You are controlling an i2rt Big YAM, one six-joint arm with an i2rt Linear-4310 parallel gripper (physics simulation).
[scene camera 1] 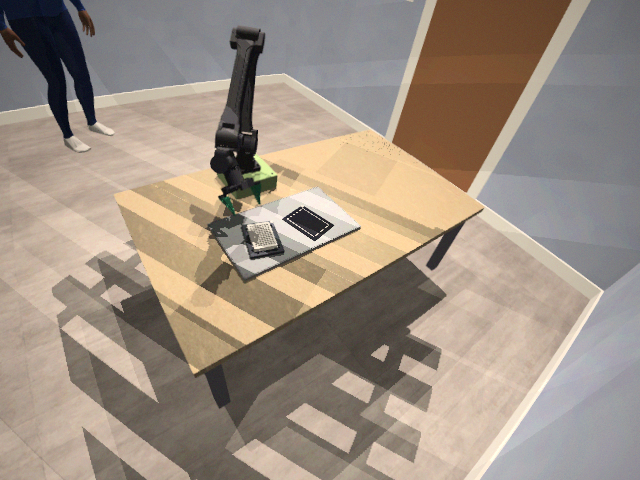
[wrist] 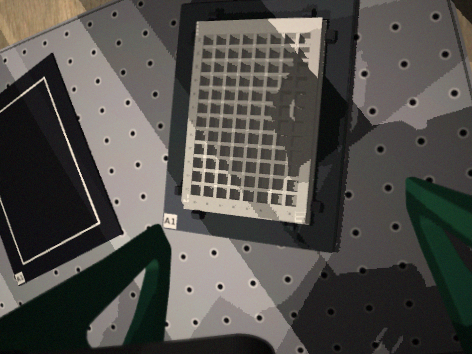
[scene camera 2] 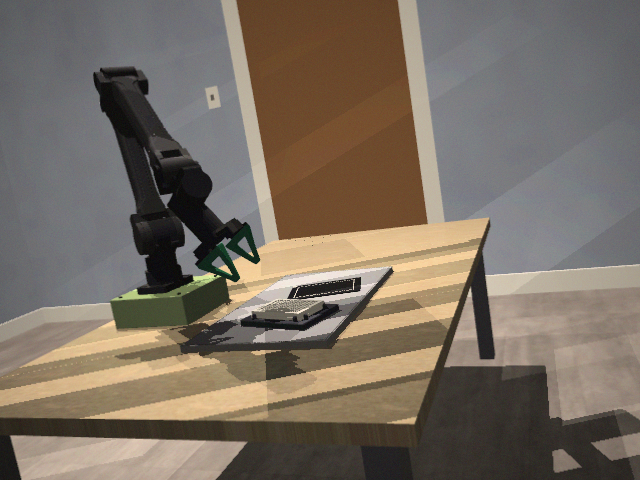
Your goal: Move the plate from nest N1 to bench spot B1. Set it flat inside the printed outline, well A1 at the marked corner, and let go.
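Places are measured from the arm's base along level axes (x ahead, y left, z up), in centimetres.
Pixels of known places: gripper, fingertip midpoint: [scene camera 1: 247, 210] [wrist: 280, 215] [scene camera 2: 248, 271]; arm's base, origin of the base link: [scene camera 1: 244, 167] [scene camera 2: 166, 287].
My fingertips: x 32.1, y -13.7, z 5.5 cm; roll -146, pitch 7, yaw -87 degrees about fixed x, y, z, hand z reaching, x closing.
For each thing: its top centre in the pictures, then the offset to it from my fingertips. "pt": a spot on its surface instead. Level surfaces: height alone.
- pale multiwell plate, middle of its top: [wrist: 248, 116] [scene camera 2: 287, 305] [scene camera 1: 262, 234] dy +2.8, dx +5.7, dz -8.4 cm
- dark nest N1, middle of its top: [wrist: 248, 116] [scene camera 2: 288, 307] [scene camera 1: 262, 235] dy +2.9, dx +5.8, dz -8.8 cm
- nest's A1 label, surface spot: [wrist: 170, 221] pt dy +10.0, dx -0.3, dz -9.8 cm
- Bench spot B1, surface spot: [wrist: 30, 165] [scene camera 2: 327, 288] [scene camera 1: 309, 222] pt dy +23.7, dx +5.9, dz -10.8 cm
- black pad with a printed white outline, surface spot: [wrist: 72, 150] pt dy +18.7, dx +6.4, dz -10.8 cm
- wooden table, its level: dz -12.3 cm
The pale multiwell plate [scene camera 1: 262, 235] [scene camera 2: 289, 307] [wrist: 240, 120] lies in the dark nest N1 [scene camera 1: 268, 253] [scene camera 2: 281, 324] [wrist: 325, 240], between its small pegs. The nest's A1 label [wrist: 170, 221] is at its lower left in the wrist view. Bench spot B1 [scene camera 1: 308, 221] [scene camera 2: 325, 288] [wrist: 30, 165] is a black pad with a printed white outline [wrist: 72, 150]; its A1 label [wrist: 20, 278] is at the bottom corner in the wrist view. My gripper [scene camera 1: 247, 207] [scene camera 2: 247, 271] [wrist: 280, 215] is open and empty, with green fingers above and to the arm-base side of the plate, apart from it.
Nest and spot share a grey perforated board [scene camera 1: 248, 269] [scene camera 2: 310, 341] [wrist: 240, 295] on the wooden table [scene camera 1: 196, 330] [scene camera 2: 361, 403]. The arm stands on a green base block [scene camera 1: 266, 180] [scene camera 2: 149, 312] beside the board. A person [scene camera 1: 62, 62] stands beyond the table.
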